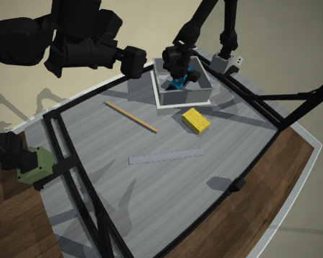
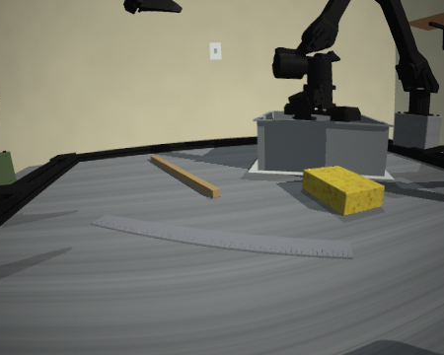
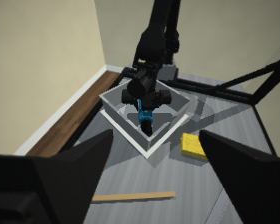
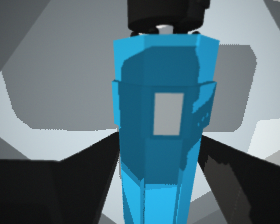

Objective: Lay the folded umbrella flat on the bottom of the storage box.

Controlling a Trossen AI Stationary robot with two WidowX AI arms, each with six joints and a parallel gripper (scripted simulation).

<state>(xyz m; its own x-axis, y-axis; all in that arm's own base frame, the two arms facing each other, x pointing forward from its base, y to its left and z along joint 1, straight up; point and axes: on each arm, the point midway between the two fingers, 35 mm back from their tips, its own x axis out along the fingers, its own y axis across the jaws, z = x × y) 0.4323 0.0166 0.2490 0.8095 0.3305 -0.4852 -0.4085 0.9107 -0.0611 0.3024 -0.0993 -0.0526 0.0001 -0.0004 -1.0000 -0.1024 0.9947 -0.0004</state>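
The grey storage box is 10 mm below my right hand. The rest, counted from my right hand: wooden stick: 320 mm to the left, 50 mm below, 20 mm behind; grey ruler: 300 mm to the left, 280 mm behind, 50 mm below; folded umbrella: 20 mm below.
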